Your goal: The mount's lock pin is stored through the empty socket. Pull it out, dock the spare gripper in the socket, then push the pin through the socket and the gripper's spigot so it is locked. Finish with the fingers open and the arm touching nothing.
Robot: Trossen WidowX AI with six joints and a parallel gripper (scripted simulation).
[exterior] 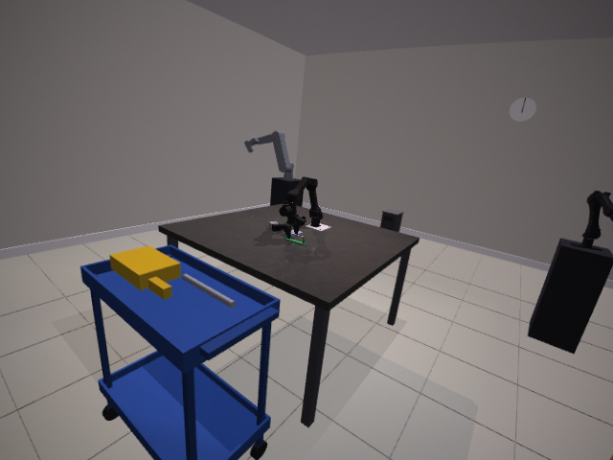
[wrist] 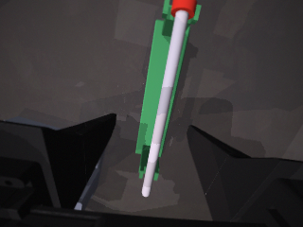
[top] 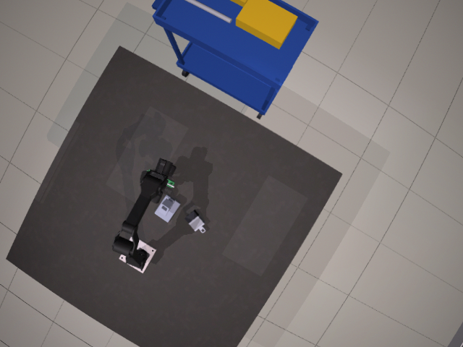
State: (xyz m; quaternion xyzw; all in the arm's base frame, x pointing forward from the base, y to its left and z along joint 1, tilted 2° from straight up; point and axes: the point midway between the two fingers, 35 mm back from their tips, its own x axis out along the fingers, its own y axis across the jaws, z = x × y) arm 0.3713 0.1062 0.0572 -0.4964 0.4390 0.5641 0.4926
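My gripper tip is 2 cm to the right of the green flat bracket. Also, from my gripper tip: spare gripper (24 cm to the right, 7 cm behind); grey mount (8 cm to the right, 8 cm behind, 3 cm above).
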